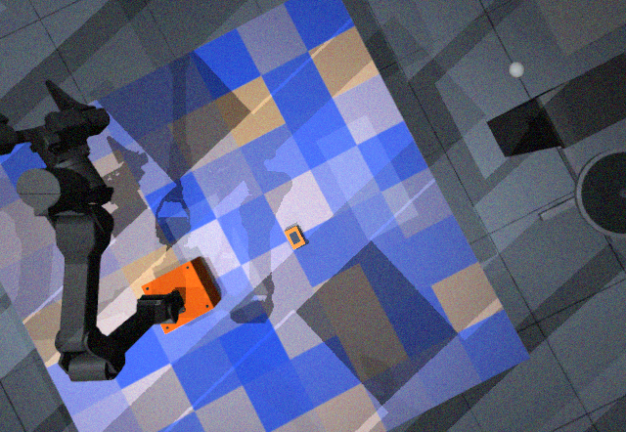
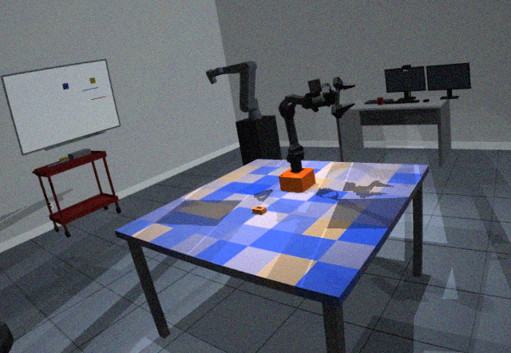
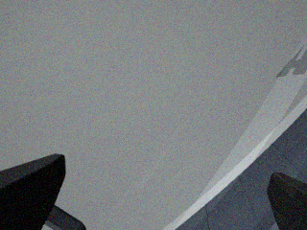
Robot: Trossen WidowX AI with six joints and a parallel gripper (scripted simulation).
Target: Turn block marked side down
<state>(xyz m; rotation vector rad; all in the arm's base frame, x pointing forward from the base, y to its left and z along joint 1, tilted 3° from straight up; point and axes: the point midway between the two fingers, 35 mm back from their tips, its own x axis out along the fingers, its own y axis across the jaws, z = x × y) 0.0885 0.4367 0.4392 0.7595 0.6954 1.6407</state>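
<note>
Now: the orange block 500 mm below my gripper tip, 430 mm to the right of it and 280 mm ahead of it.
</note>
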